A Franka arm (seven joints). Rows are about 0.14 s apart.
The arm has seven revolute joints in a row. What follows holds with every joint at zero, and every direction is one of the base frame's.
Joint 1 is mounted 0.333 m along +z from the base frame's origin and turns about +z.
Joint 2 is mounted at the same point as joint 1 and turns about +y.
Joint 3 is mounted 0.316 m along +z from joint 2 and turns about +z.
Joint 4 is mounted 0.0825 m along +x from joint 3 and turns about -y.
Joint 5 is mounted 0.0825 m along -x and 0.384 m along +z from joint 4 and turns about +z.
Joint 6 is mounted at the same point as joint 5 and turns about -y.
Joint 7 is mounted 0.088 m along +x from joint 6 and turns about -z.
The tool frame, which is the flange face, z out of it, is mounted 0.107 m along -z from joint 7; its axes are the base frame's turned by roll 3.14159, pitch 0 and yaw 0 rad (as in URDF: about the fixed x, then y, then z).
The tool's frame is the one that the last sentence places.
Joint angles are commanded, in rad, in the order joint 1, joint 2, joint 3, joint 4, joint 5, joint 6, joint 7. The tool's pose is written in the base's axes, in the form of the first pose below.
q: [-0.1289 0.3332 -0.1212 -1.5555 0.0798 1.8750 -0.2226]
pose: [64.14, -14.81, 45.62, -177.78, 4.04, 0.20]
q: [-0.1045 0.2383 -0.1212 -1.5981 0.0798 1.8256 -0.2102]
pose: [62.04, -12.89, 49.25, -177.15, 2.90, -0.16]
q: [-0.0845 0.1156 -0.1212 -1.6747 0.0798 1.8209 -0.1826]
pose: [59.16, -11.35, 53.07, -176.69, 3.59, -3.82]
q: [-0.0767 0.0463 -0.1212 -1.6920 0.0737 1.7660 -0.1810]
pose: [57.05, -10.64, 55.80, -176.48, 2.65, -3.55]
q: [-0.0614 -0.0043 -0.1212 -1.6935 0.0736 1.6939 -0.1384]
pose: [55.27, -9.51, 57.96, -175.81, 4.67, -1.44]
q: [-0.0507 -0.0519 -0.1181 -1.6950 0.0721 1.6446 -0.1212]
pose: [53.65, -8.57, 60.06, -175.52, 4.63, -1.09]
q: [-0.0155 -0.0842 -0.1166 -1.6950 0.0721 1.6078 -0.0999]
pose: [52.65, -6.50, 61.47, -175.29, 3.03, -0.52]
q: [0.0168 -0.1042 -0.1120 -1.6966 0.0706 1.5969 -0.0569]
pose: [52.16, -4.55, 62.34, -175.28, 3.46, -0.88]
